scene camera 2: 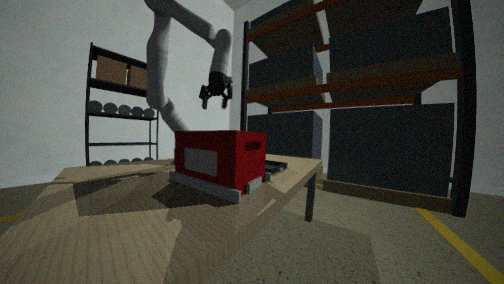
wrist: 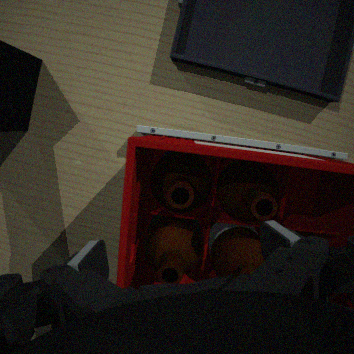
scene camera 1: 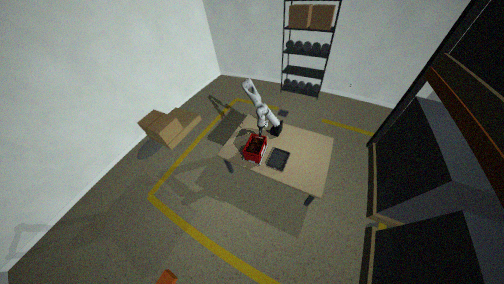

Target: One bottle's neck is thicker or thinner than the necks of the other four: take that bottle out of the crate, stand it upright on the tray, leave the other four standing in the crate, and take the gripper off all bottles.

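Pixels of known places: gripper, fingertip midpoint: [scene camera 2: 213, 108] [wrist: 183, 247] [scene camera 1: 260, 133]; arm's base, origin of the base link: [scene camera 1: 277, 125].
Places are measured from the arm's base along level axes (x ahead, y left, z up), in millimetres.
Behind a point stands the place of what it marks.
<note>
The red crate [scene camera 1: 252, 158] @(x 544, y -80, z -56 mm) [scene camera 2: 227, 162] @(x 530, y -187, z -40 mm) [wrist: 128, 215] @(x 279, y -102, z 41 mm) stands on the table. In the wrist view four brown bottles show in it: one back left [wrist: 180, 206] @(x 324, y -85, z 29 mm), one back right [wrist: 254, 206] @(x 393, y -69, z 29 mm), one front left [wrist: 172, 245] @(x 328, y -143, z -7 mm) and one front right [wrist: 237, 252] @(x 404, y -136, z -12 mm), whose mouth is hidden by the gripper. A fifth bottle cannot be made out. I cannot tell which neck differs. The dark tray [scene camera 1: 278, 159] @(x 397, y 174, z -129 mm) [scene camera 2: 276, 166] @(x 461, y 256, z -133 mm) [wrist: 260, 45] @(x 390, y 133, z -128 mm) lies beside the crate with no bottle on it. My gripper [scene camera 1: 260, 133] @(x 325, y -76, z 140 mm) [scene camera 2: 214, 105] @(x 325, y -76, z 140 mm) [wrist: 183, 247] @(x 325, y -76, z 140 mm) is open and empty, high above the crate.
Light strips [scene camera 2: 205, 187] @(x 463, y -207, z -119 mm) [wrist: 245, 143] @(x 399, y -12, z -103 mm) run along the crate's foot on the wooden table [scene camera 1: 310, 155] @(x 194, y 499, z -133 mm) [scene camera 2: 110, 240] @(x 516, y -417, z -133 mm) [wrist: 90, 65] @(x 151, y 48, z -134 mm). The black arm base [scene camera 1: 276, 129] @(x 69, y 17, z -9 mm) [wrist: 17, 90] @(x 70, y -12, z -87 mm) stands on the table near the crate. Tall shelving stands beyond the table.
</note>
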